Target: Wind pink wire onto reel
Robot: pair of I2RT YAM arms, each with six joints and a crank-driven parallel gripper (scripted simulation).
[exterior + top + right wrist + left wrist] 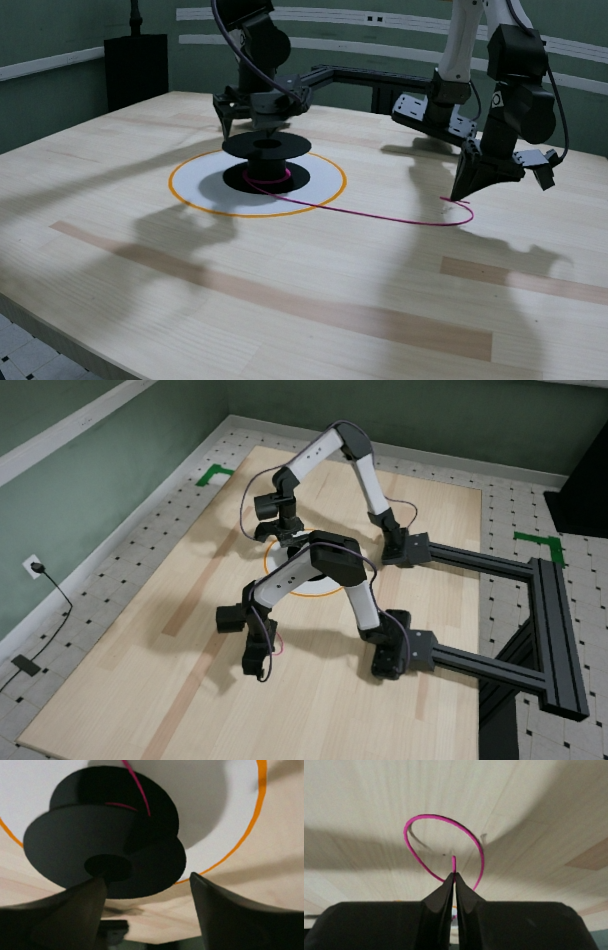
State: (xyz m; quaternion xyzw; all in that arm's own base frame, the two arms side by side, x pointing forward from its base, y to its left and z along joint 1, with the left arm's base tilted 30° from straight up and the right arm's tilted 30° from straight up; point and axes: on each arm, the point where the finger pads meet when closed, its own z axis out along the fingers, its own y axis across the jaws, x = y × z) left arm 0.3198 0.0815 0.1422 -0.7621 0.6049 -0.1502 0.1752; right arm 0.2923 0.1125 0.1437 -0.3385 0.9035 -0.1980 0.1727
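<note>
The black reel lies 50 mm behind my right hand, 20 mm to the left of it and 60 mm below it. Also, from my right hand: orange painted ring 40 mm behind, 90 mm below.
</note>
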